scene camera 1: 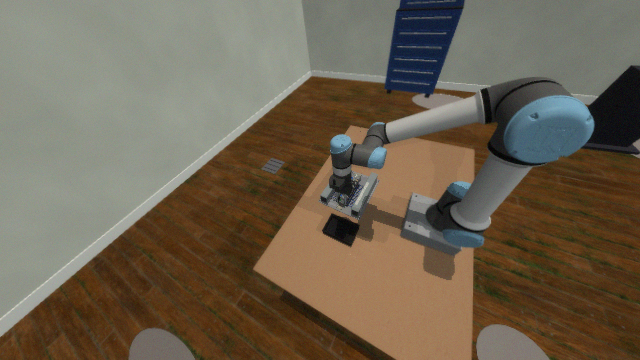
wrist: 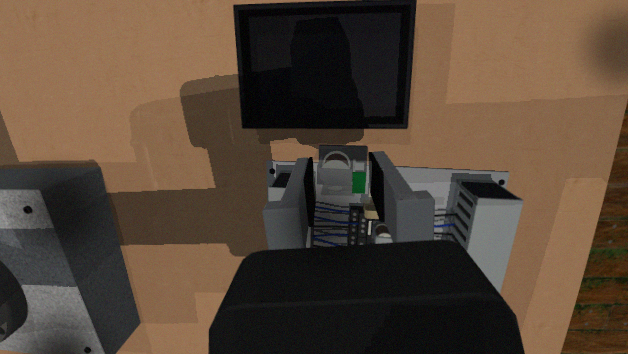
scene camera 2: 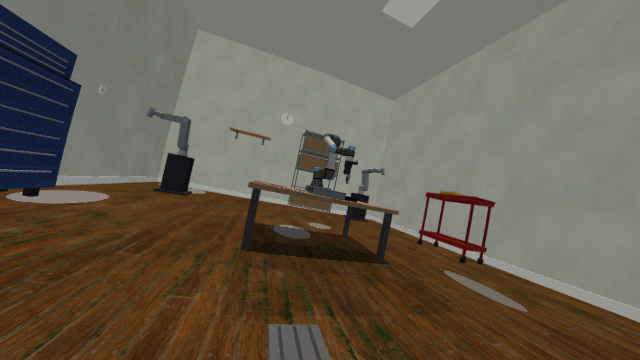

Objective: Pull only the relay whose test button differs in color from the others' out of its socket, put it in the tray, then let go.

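Where they show: gripper, fingertip midpoint: [scene camera 1: 342, 202] [wrist: 341, 175] [scene camera 2: 347, 180]; arm's base, link origin: [scene camera 1: 442, 218] [scene camera 2: 316, 186].
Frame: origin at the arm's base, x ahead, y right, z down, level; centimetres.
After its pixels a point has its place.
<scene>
My gripper [scene camera 1: 342, 199] @[z -11.1, x 46.9, y -11.6 cm] [scene camera 2: 348, 180] @[z -11.1, x 46.9, y -11.6 cm] [wrist: 341, 175] @[z -11.1, x 46.9, y -11.6 cm] is shut on the relay with the green test button [wrist: 330, 176] @[z -12.4, x 46.5, y -12.0 cm]. In the wrist view the relay stands upright between the two grey fingers, its green button [wrist: 359, 182] @[z -12.6, x 47.8, y -11.6 cm] facing the camera. The gripper holds it above the end of the relay panel [scene camera 1: 370, 192] [wrist: 492, 225] that is nearer the tray. The black tray [scene camera 1: 340, 230] @[z 7.0, x 46.2, y -17.8 cm] [wrist: 382, 65] @[z 7.0, x 51.9, y -17.1 cm] lies on the table just past that end; it looks empty and carries the arm's shadow. The gripper body hides most of the panel and its other relays in the wrist view.
The wooden table [scene camera 1: 395, 290] @[z 7.3, x 16.2, y -36.6 cm] [scene camera 2: 300, 190] @[z 7.2, x 31.1, y 28.5 cm] [wrist: 500, 60] @[z 7.3, x 63.6, y -15.8 cm] bears the panel, the tray and the robot's base [scene camera 1: 425, 222] @[z -0.5, x 7.6, y -4.6 cm] [wrist: 45, 260] @[z -0.6, x 13.2, y -2.9 cm]. Two grey wire ducts run along the panel's sides. A blue cabinet [scene camera 1: 422, 47] [scene camera 2: 32, 115] and a red cart [scene camera 2: 460, 198] stand away from the table.
</scene>
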